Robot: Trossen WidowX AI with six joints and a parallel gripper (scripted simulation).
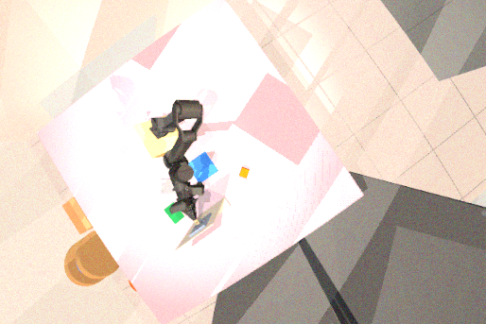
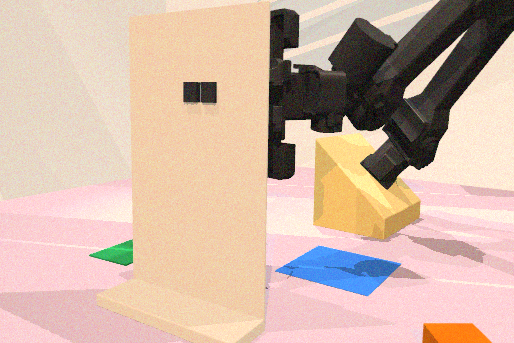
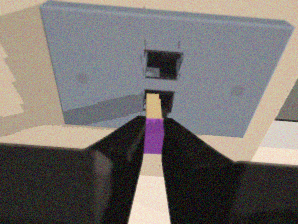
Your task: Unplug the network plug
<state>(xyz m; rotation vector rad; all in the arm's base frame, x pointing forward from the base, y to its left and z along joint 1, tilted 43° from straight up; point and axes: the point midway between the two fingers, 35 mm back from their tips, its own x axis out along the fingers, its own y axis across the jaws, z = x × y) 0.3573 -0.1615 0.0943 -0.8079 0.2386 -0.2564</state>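
My gripper tip is 220 mm above the blue square, 150 mm past it and 90 mm to the right of it. Also, from my gripper tip: beige panel (80 mm below, 40 mm ahead); then purple plug (right at my gripper tip); then small orange block (240 mm to the left, 200 mm below).
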